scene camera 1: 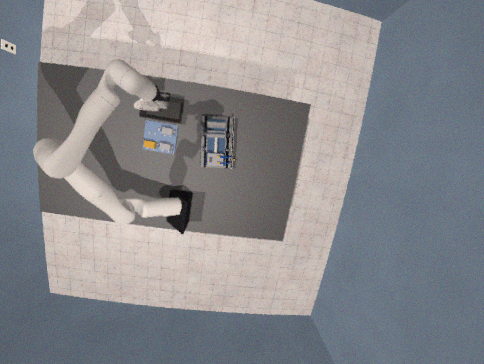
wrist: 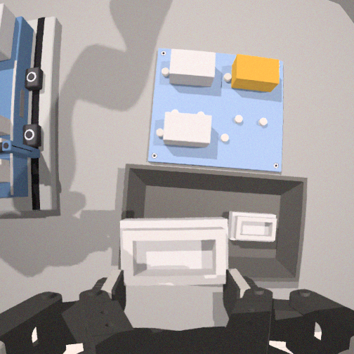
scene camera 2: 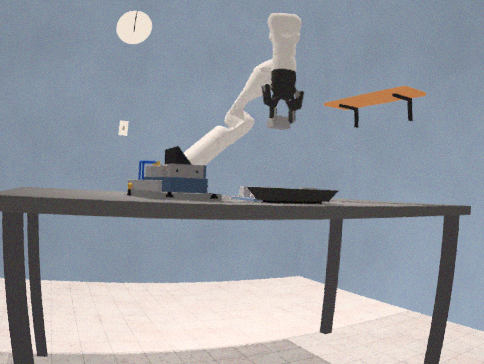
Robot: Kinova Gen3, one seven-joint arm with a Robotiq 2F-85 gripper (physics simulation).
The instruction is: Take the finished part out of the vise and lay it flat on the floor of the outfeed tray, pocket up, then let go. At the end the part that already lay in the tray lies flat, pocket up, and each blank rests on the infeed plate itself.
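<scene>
My gripper is shut on the finished part, a light grey block gripped by its two ends, pocket facing up toward the wrist camera. It hangs well above the dark outfeed tray. The part that lies in the tray is flat, pocket up, at the right side in the wrist view. Two light grey blanks and an orange blank sit on the blue infeed plate. The held part covers some of the tray's left side.
The blue and grey vise stands beside the plate and tray, with a blue lever on its near side. Pegs stand up from the infeed plate. A black wedge stands at the arm's base.
</scene>
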